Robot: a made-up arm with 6 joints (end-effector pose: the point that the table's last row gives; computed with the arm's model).
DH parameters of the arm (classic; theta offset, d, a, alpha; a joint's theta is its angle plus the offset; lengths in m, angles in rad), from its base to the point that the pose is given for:
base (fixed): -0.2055 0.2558 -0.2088 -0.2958
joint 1: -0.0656 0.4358 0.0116 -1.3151
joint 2: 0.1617 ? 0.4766 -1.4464
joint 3: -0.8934 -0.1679 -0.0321 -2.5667
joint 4: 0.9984 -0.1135 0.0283 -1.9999
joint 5: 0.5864 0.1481 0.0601 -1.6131
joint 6: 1.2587 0 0.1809 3.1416
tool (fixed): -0.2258 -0.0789 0 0
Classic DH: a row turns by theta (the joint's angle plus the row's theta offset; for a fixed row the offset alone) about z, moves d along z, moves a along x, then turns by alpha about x.
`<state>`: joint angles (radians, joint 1 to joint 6).
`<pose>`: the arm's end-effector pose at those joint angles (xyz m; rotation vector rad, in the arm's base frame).
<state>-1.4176 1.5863 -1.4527 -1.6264 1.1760 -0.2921</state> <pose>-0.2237 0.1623 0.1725 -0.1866 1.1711 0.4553</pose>
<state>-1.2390 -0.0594 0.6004 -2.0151 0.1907 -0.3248</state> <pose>-0.0525 -0.2703 0.6518 0.9996 1.4875 -2.4288</pose>
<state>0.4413 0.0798 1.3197 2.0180 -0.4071 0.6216</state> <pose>0.2911 0.3994 0.5716 0.8204 -0.4419 0.2957</pose>
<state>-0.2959 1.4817 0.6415 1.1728 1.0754 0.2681</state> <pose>-0.0693 0.2072 0.1741 -0.3424 0.6693 -0.1891</pose>
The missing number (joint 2, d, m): 0.0215
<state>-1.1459 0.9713 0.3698 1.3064 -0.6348 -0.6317</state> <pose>-0.0070 -0.0202 0.6331 0.8822 -1.2008 0.0234</pose>
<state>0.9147 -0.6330 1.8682 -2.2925 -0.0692 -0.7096</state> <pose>0.2136 0.5095 0.6277 0.4079 1.5887 -1.8116</pose>
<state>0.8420 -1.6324 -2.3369 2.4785 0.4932 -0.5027</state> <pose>0.1544 0.1507 1.2074 -0.4141 -0.6632 -1.0709</pose>
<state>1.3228 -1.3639 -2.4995 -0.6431 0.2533 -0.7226</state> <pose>0.1946 0.3730 0.9074 1.1404 1.5034 -1.6449</pose>
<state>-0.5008 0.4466 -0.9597 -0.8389 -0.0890 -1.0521</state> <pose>0.0393 0.1335 0.5239 0.2327 0.4066 0.8978</pose>
